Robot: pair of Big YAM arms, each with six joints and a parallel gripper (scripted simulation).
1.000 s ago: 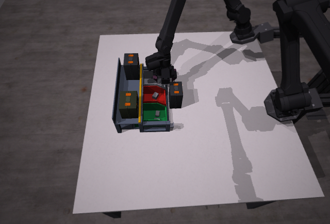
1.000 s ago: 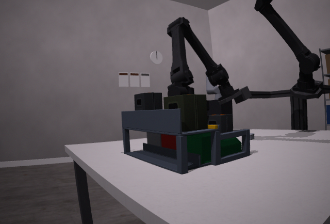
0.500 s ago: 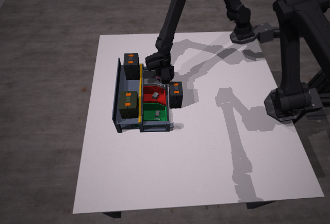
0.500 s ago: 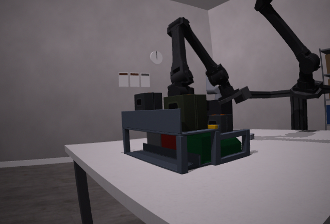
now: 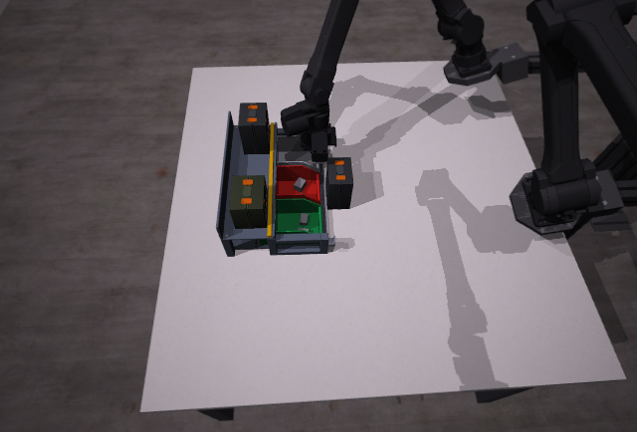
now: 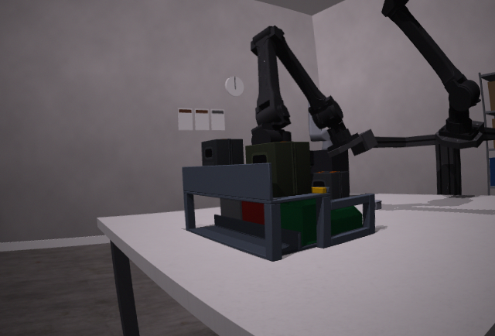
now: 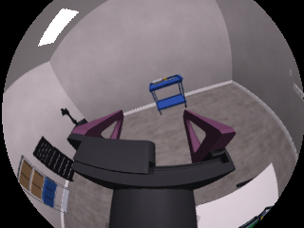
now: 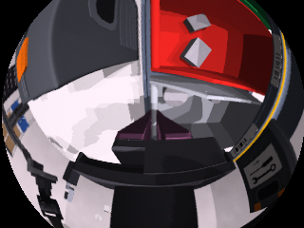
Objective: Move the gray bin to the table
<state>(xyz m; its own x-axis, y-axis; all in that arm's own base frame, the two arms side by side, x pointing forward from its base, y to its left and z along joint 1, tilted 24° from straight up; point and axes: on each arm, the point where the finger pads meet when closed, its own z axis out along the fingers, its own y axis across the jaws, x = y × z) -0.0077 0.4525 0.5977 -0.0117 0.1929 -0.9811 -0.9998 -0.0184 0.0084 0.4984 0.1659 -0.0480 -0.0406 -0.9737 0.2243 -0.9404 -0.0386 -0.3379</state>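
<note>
Right now my right hand is 80 mm short of the gray bin and 10 mm to the left of it. From my right hand the other things lie so: green bin: 110 mm ahead, 210 mm to the left; red bin: 100 mm ahead, 100 mm to the left; shelf: 120 mm ahead, 100 mm to the left, 20 mm above.
</note>
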